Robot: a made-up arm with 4 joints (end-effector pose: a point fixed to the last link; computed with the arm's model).
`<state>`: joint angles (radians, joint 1 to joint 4).
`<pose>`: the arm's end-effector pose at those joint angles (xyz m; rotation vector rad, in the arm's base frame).
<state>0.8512 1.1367 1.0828 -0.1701</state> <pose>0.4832 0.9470 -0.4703 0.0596 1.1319 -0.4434</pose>
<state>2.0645 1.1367 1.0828 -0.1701</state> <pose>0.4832 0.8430 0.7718 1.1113 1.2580 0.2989</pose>
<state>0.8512 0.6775 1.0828 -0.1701</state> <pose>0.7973 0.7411 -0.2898 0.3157 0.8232 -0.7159</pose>
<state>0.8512 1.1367 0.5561 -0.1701</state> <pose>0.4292 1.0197 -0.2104 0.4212 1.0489 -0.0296</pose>
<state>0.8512 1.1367 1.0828 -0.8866</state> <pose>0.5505 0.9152 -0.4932 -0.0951 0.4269 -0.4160</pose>
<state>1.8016 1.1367 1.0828 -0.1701</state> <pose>0.4832 0.9949 0.5288 0.8858 1.2572 0.1285</pose>
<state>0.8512 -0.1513 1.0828 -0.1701</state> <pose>0.9508 0.1988 0.1854 0.7473 0.1904 -1.1397</pose>
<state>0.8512 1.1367 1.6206 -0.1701</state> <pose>0.4778 0.7532 -0.6735 -0.3274 1.1620 -0.8600</pose>
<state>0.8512 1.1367 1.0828 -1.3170</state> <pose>0.5937 0.9000 -0.4807 -0.1803 0.0030 -0.3831</pose>
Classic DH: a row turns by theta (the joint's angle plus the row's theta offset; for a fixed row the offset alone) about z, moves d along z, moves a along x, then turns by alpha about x. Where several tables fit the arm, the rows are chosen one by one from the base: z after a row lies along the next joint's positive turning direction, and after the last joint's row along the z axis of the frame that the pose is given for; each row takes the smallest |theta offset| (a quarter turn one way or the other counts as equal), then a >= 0, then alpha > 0; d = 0 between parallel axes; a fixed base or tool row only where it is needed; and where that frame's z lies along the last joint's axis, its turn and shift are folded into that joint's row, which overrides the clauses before.
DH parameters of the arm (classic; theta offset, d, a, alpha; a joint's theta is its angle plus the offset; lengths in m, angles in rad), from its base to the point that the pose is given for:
base (fixed): 1.5708 0.0758 0 1.5708
joint 1: -1.5708 0.0545 0.2633 -1.5708
joint 2: -1.5708 0.0967 0.3986 -1.5708
joint 3: 0 -0.1389 0.0737 1.5708
joint 4: 0 0.5101 0.0487 1.5708
tool (fixed): 0 -0.0998 0 0

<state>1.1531 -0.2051 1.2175 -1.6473</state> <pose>0.9310 -0.0618 0.2281 -0.1099 -0.7260 -1.6505</pose>
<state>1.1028 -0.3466 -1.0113 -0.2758</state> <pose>0.0775 0.3966 0.4274 0.9327 -1.0656 0.6016</pose>
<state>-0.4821 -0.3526 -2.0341 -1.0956</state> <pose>-0.1243 -0.0550 -0.1026 0.5074 -0.3676 2.1027</pose>
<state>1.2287 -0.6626 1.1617 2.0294</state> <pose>0.6403 -0.2371 0.5146 2.2408 1.3870 0.5647</pose>
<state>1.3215 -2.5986 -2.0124 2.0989</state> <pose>0.0185 0.3624 -0.1762 -0.3393 0.5608 -1.1876</pose>
